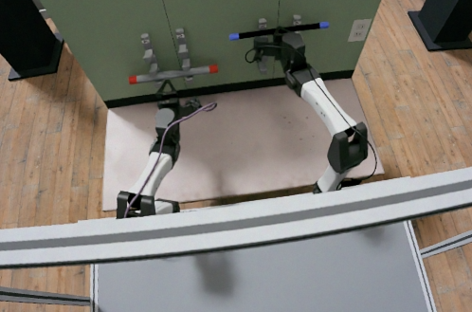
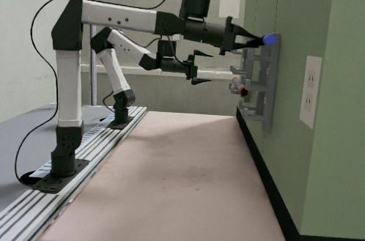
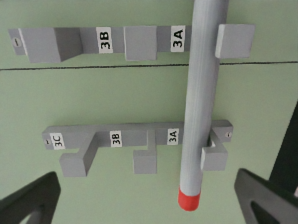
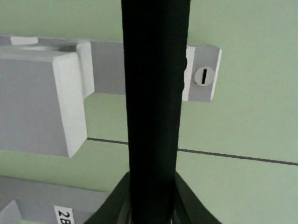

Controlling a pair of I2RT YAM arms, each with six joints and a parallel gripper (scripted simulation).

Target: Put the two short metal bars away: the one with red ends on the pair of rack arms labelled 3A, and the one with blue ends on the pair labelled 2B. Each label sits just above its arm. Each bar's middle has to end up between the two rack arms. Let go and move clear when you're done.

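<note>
The red-ended grey bar is 12 cm ahead of my left hand and 6 cm below it. The rest, counted from my left hand: green wall 27 cm ahead, 21 cm to the right, 18 cm above; outlet plate 72 cm to the right, 17 cm ahead, 3 cm above; blue-ended black bar 39 cm to the right, 12 cm ahead, 11 cm above.
</note>
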